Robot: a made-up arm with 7 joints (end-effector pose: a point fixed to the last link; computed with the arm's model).
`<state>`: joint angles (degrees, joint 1 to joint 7).
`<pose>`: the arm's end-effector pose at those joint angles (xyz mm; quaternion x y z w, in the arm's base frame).
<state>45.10 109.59 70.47 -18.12 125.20 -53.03 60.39</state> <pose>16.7 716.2 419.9 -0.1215 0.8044 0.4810 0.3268</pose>
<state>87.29 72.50 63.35 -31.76 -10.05 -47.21 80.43</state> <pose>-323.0 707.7 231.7 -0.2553 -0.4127 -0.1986 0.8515</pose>
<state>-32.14 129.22 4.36 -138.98 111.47 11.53 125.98</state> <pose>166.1 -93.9 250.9 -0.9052 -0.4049 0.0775 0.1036</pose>
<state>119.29 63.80 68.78 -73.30 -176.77 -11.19 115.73</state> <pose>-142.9 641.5 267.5 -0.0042 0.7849 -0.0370 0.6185</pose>
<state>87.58 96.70 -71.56 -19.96 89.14 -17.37 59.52</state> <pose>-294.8 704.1 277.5 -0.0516 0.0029 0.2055 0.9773</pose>
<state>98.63 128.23 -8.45 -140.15 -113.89 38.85 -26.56</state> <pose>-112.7 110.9 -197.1 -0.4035 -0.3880 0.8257 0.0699</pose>
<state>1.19 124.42 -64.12 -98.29 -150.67 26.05 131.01</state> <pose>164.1 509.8 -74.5 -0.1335 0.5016 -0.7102 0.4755</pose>
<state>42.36 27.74 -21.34 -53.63 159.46 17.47 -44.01</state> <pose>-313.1 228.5 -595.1 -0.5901 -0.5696 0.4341 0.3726</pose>
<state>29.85 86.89 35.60 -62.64 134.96 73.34 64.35</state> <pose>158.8 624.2 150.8 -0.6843 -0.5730 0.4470 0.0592</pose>
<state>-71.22 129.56 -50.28 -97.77 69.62 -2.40 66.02</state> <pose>253.3 325.0 363.4 -0.4668 -0.6252 -0.5467 0.3038</pose>
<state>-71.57 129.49 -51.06 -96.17 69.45 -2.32 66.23</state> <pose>250.8 338.3 365.0 -0.4591 -0.6361 -0.5399 0.3051</pose>
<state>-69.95 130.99 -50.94 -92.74 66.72 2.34 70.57</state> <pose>233.1 365.3 371.8 -0.4354 -0.6759 -0.4917 0.3343</pose>
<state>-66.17 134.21 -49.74 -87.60 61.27 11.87 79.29</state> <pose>196.3 399.2 386.6 -0.3770 -0.7461 -0.3988 0.3770</pose>
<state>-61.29 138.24 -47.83 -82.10 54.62 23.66 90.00</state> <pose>151.0 423.1 409.6 -0.2763 -0.8239 -0.2932 0.3985</pose>
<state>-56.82 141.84 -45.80 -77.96 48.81 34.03 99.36</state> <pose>115.6 429.7 434.1 -0.1660 -0.8792 -0.2182 0.3897</pose>
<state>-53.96 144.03 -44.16 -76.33 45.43 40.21 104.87</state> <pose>100.9 424.4 449.9 -0.0975 -0.9029 -0.1870 0.3746</pose>
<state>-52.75 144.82 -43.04 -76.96 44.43 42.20 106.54</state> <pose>103.0 414.6 454.2 -0.0826 -0.9058 -0.1843 0.3723</pose>
